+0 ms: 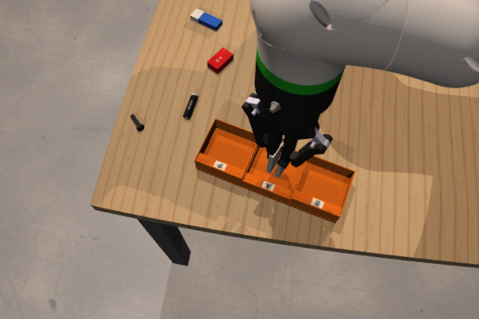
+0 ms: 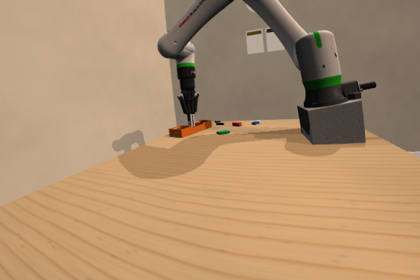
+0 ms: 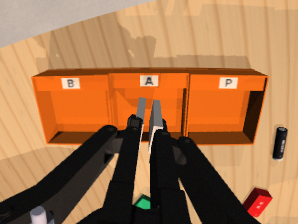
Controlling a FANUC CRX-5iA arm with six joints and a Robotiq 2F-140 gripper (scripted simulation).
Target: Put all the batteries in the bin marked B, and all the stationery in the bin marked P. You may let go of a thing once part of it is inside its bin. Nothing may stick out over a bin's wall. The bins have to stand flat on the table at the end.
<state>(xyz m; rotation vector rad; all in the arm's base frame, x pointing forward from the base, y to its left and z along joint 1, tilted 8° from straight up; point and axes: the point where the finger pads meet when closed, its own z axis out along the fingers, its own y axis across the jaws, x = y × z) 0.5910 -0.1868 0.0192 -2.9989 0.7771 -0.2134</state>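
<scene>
The orange bin row is 4 cm below my hand. Also, from my hand: red battery pack 23 cm behind, 11 cm to the right, 5 cm below; then black cylindrical battery 16 cm to the right, 12 cm behind, 5 cm below; then green pad 18 cm behind, 6 cm to the left, 6 cm below.
</scene>
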